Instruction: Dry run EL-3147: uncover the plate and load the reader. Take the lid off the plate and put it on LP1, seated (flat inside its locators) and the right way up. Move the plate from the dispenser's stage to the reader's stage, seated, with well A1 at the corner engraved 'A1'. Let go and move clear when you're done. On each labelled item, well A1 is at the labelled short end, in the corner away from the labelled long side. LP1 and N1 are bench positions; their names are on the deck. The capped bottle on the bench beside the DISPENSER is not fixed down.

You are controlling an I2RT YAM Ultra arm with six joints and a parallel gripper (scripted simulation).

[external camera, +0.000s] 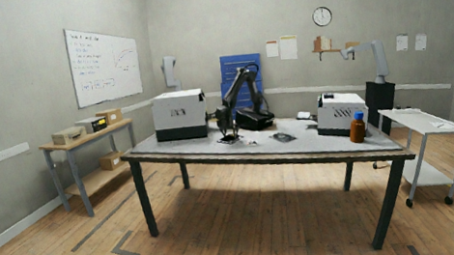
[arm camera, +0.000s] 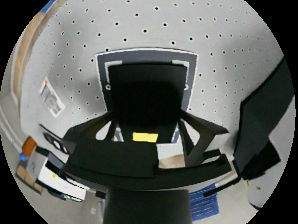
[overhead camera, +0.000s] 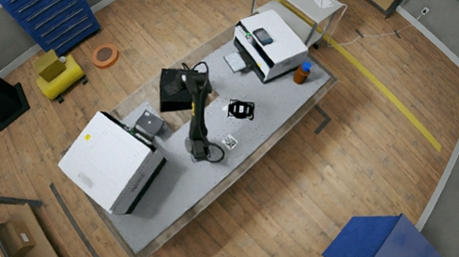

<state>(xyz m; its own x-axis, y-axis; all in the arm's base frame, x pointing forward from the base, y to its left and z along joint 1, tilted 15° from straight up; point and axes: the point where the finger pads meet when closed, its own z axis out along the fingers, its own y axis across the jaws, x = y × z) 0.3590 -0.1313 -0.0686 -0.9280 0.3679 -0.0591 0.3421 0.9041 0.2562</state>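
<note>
Now: hand right at the dark lidded plate. Round my hand: brown capped bottle 83 cm to the left, 9 cm above, 5 cm ahead.
</note>
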